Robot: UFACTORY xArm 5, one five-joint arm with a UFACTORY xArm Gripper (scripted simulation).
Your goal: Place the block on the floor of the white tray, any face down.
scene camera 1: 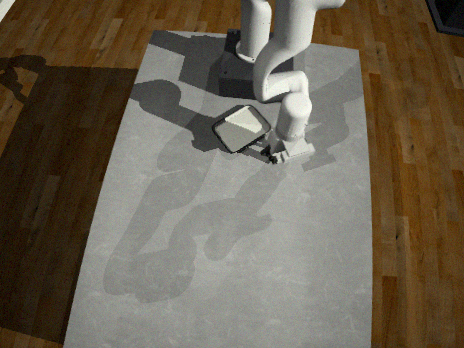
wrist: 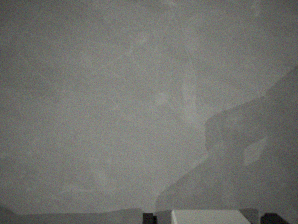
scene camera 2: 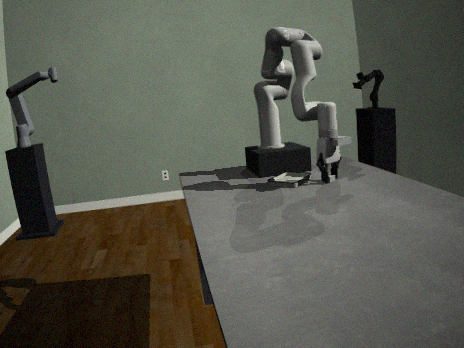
In view: the gripper [scene camera 2: 329, 179] and a white tray [scene camera 1: 242, 127].
The wrist view misses the white tray: it is out of frame.
